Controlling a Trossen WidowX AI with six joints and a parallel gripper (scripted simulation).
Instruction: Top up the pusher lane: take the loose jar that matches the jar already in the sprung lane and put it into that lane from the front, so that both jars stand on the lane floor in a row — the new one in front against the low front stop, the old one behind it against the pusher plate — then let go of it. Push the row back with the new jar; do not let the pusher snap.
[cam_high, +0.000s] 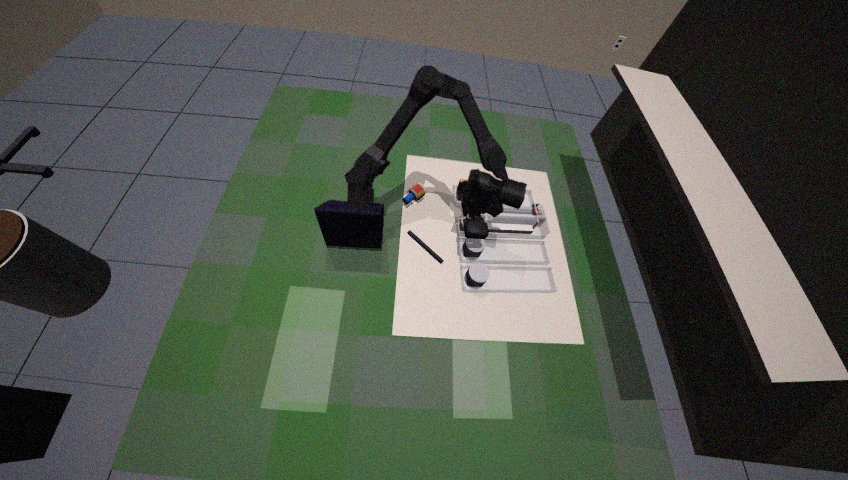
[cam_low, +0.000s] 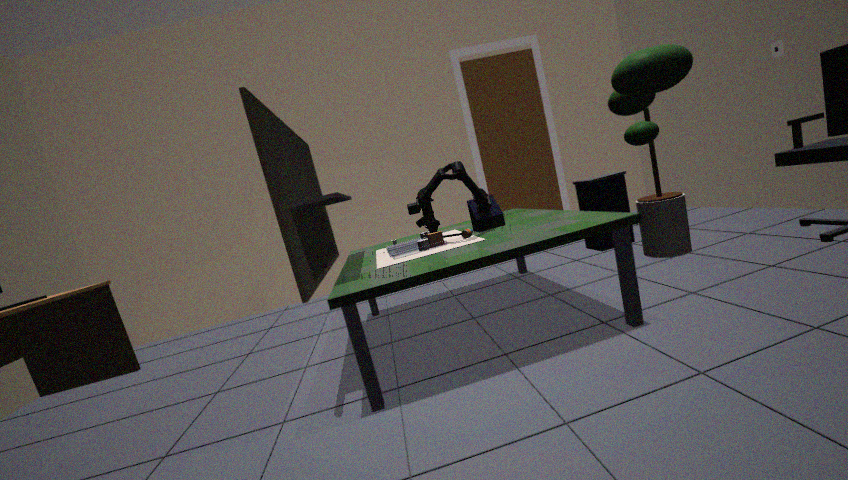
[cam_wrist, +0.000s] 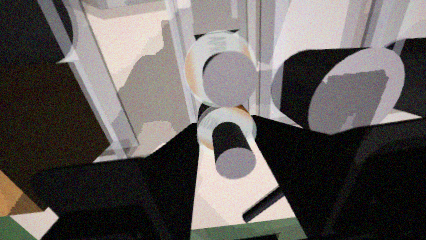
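Right now the brown box is 130 mm to the left of my gripper tip, 20 mm ahead of it and 10 mm above it. The rest, counted from my gripper tip: red-and-blue jar 170 mm behind, 100 mm to the left, 10 mm below; then sprung lane 150 mm ahead, 30 mm to the left, 10 mm below; then black stick 130 mm behind, 70 mm to the right, 20 mm below.
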